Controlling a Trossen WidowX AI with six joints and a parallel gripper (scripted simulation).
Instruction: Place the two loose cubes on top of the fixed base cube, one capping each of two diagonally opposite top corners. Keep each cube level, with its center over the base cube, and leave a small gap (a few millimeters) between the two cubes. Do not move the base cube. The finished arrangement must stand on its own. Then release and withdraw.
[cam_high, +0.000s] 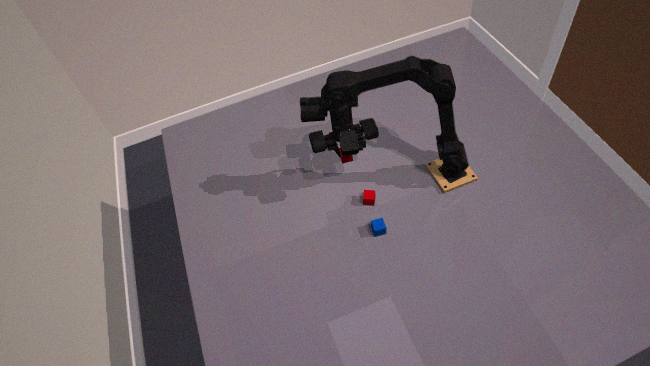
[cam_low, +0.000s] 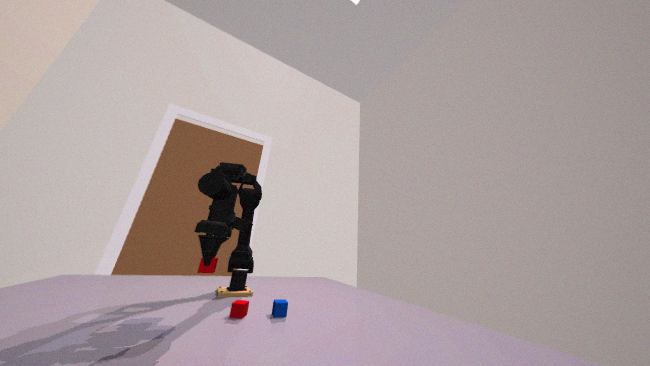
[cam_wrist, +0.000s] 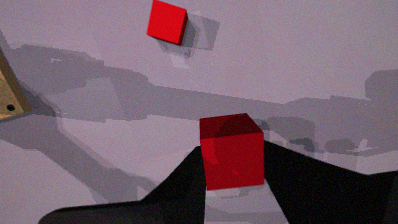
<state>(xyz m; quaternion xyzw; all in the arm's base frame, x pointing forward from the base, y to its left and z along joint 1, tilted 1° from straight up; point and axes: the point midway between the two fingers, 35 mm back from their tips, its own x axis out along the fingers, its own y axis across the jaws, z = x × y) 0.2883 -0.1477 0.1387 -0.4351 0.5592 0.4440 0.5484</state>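
Now: the blue base cube 21 cm to the left of my gripper tip, 11 cm below it and 1 cm ahead of it.
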